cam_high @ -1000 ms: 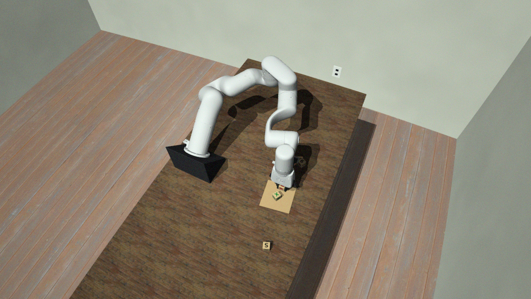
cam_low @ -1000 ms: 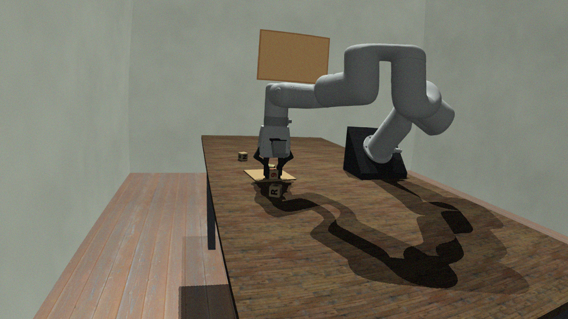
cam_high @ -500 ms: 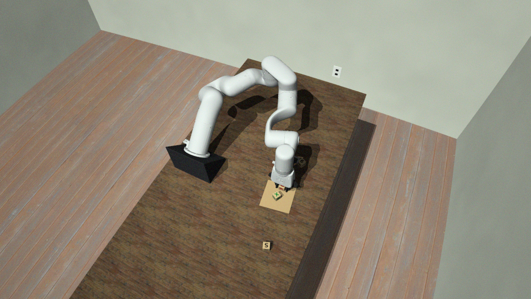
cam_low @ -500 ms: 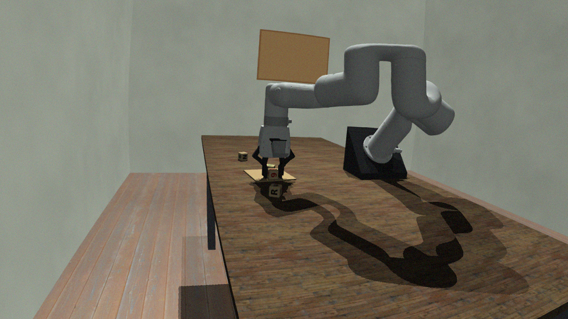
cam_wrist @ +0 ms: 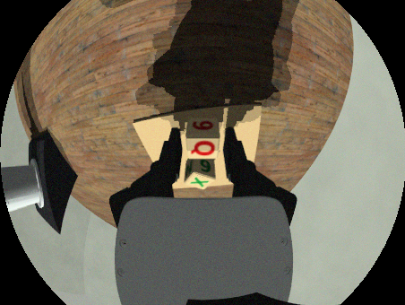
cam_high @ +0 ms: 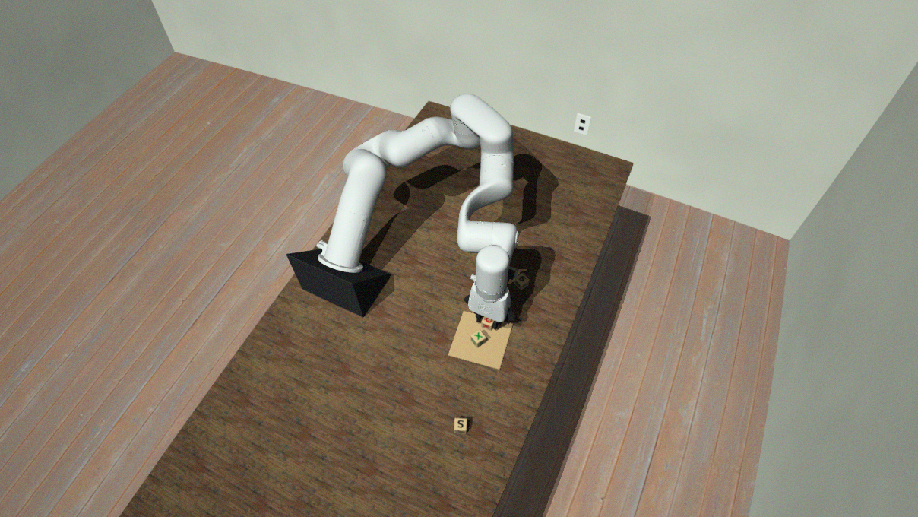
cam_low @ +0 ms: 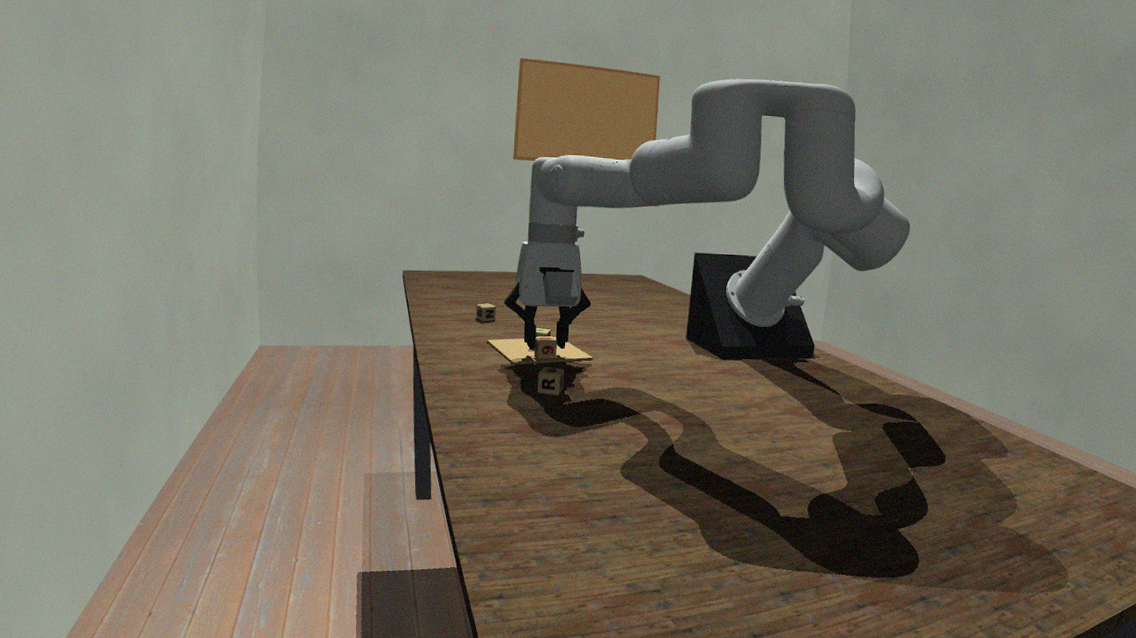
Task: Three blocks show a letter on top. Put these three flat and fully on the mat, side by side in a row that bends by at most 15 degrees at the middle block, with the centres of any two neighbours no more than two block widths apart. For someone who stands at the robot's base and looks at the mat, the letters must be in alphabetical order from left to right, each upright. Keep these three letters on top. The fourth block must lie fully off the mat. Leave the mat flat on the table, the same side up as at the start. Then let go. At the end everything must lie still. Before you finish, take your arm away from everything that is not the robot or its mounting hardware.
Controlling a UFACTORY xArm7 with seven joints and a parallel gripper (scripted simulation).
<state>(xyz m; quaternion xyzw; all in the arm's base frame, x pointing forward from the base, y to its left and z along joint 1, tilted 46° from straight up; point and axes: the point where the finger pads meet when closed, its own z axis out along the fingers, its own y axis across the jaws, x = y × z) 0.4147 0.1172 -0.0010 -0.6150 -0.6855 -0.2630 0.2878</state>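
My hand is 20 mm above the red-marked block. From my hand the other things lie so: S block: 280 mm to the right, 80 mm ahead, 20 mm below; tan mat: 50 mm to the right, 40 mm below.
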